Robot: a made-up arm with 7 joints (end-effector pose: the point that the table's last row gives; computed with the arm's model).
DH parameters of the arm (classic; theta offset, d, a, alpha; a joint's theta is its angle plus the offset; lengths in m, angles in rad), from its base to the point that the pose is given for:
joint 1: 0 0.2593 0 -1.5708
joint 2: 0 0 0 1.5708
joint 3: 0 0.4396 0.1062 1.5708
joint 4: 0 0 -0.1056 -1.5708
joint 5: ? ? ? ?
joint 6: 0 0 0.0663 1.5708
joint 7: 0 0 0 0
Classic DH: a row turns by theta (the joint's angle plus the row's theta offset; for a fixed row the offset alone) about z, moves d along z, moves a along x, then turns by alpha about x.
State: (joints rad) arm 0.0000 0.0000 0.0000 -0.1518 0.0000 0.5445 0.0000
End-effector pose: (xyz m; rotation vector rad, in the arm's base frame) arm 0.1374 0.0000 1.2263 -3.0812 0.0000 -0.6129
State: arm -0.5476 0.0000 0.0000 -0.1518 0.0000 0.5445 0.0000
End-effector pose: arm 0.1173 -0.0715 1.2263 2.8708 -0.8063 0.5710
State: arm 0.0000 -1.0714 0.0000 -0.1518 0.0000 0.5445 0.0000
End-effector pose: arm -0.7831 0.0000 0.8430 -2.3367 0.0000 -2.0998
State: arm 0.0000 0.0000 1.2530 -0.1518 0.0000 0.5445 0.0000
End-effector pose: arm 0.0429 0.1305 1.2263 -2.3292 -1.6858 -0.4633
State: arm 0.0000 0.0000 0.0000 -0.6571 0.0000 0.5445 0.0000
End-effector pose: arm 0.3888 0.0000 1.1453 -3.1366 0.0000 0.1768
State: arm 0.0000 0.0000 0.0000 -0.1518 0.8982 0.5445 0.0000
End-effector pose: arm 0.1163 0.0444 1.2295 -2.5410 -1.1737 -0.5054
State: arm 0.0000 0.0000 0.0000 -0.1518 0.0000 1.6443 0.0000
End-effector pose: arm 0.0814 0.0000 1.2670 -2.3067 0.0000 -2.1328
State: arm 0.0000 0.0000 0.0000 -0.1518 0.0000 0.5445 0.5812
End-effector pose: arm 0.1374 0.0000 1.2263 -2.8514 0.8528 -0.5672
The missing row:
joint 5: 0 0.4917 0 1.5708
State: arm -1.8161 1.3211 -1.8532 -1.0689 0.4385 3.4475 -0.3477
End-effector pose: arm -0.5855 -0.6239 0.6035 0.9406 -0.5914 -0.9087
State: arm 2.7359 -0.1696 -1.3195 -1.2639 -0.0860 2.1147 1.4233
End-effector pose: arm 0.2038 0.5302 1.0123 -2.2489 0.0817 -0.0825
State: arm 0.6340 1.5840 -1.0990 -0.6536 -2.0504 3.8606 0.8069
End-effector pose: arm 0.8325 0.2909 0.0664 0.9067 2.4233 0.1977
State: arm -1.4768 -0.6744 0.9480 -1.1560 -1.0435 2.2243 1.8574
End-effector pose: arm 0.4442 0.2963 1.0480 0.7070 -1.1820 2.3701
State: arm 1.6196 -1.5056 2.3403 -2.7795 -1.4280 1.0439 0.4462
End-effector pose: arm -0.3074 0.0067 0.0062 -0.3413 -0.6705 2.4893
